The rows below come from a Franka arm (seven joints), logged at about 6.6 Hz.
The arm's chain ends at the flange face. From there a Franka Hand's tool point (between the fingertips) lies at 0.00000 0.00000 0.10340 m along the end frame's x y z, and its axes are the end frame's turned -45 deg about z.
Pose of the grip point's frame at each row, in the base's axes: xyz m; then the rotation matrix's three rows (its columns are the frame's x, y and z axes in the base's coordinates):
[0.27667 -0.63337 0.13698], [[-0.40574 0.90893 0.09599], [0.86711 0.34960 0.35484], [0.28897 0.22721 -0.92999]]
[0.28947 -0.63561 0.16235], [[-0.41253 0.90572 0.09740], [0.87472 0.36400 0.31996], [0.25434 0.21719 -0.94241]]
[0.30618 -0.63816 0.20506], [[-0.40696 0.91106 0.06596], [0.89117 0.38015 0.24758], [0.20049 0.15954 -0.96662]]
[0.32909 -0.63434 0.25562], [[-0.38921 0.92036 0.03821], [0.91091 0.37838 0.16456], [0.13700 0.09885 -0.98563]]
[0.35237 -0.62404 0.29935], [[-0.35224 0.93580 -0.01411], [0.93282 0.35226 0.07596], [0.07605 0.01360 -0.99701]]
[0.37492 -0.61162 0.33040], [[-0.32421 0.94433 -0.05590], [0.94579 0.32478 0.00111], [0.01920 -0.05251 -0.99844]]
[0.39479 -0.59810 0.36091], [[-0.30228 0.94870 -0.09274], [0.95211 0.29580 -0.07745], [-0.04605 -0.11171 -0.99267]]
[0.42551 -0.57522 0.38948], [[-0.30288 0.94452 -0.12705], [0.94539 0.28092 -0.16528], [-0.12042 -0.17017 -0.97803]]
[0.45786 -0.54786 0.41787], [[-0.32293 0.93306 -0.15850], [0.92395 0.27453 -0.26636], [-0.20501 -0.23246 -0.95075]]
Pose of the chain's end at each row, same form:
[0.26674 -0.67006 0.23314], [[0.35581 0.92961 0.09599], [0.86034 -0.36593 0.35484], [0.36499 -0.04367 -0.92999]]
[0.27940 -0.66869 0.25980], [[0.34874 0.93214 0.09740], [0.87591 -0.36113 0.31996], [0.33342 -0.02627 -0.94241]]
[0.29936 -0.66376 0.30501], [[0.35645 0.93198 0.06596], [0.89896 -0.36135 0.24758], [0.25458 -0.02896 -0.96662]]
[0.32514 -0.65136 0.35753], [[0.37558 0.92601 0.03821], [0.91167 -0.37656 0.16456], [0.16677 -0.02698 -0.98563]]
[0.35383 -0.63189 0.40244], [[0.41264 0.91078 -0.01411], [0.90869 -0.41052 0.07596], [0.06339 -0.04416 -0.99701]]
[0.38070 -0.61173 0.43364], [[0.43849 0.89699 -0.05590], [0.89843 -0.43912 0.00111], [-0.02355 -0.05071 -0.99844]]
[0.40438 -0.59009 0.46355], [[0.45709 0.88458 -0.09274], [0.88241 -0.46408 -0.07745], [-0.11155 -0.04643 -0.99267]]
[0.43865 -0.55813 0.49061], [[0.45371 0.88204 -0.12705], [0.86713 -0.46985 -0.16528], [-0.20548 -0.03518 -0.97803]]
[0.47425 -0.52032 0.51618], [[0.43143 0.88812 -0.15850], [0.84745 -0.45921 -0.26636], [-0.30934 -0.01941 -0.95075]]

